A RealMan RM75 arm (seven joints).
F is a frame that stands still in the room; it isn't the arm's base.
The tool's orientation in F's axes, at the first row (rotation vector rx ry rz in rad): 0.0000 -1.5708 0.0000
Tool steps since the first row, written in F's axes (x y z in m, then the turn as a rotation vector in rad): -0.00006 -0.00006 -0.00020 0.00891 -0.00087 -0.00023; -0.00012 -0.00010 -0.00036 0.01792 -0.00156 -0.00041; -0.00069 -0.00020 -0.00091 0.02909 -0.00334 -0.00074; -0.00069 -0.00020 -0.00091 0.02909 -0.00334 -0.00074; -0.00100 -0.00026 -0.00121 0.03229 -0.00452 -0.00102; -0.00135 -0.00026 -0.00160 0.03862 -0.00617 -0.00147; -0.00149 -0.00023 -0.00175 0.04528 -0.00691 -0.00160; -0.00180 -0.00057 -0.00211 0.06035 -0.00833 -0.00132; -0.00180 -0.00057 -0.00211 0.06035 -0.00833 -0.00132
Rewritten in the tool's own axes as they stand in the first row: -0.00020 -0.00006 0.00006 -0.00023 -0.00087 -0.00891; -0.00036 -0.00010 0.00012 -0.00041 -0.00156 -0.01792; -0.00091 -0.00020 0.00069 -0.00074 -0.00334 -0.02909; -0.00091 -0.00020 0.00069 -0.00074 -0.00334 -0.02909; -0.00121 -0.00026 0.00100 -0.00102 -0.00452 -0.03229; -0.00160 -0.00026 0.00135 -0.00147 -0.00617 -0.03862; -0.00175 -0.00023 0.00149 -0.00160 -0.00691 -0.04528; -0.00211 -0.00057 0.00180 -0.00132 -0.00833 -0.06035; -0.00211 -0.00057 0.00180 -0.00132 -0.00833 -0.06035
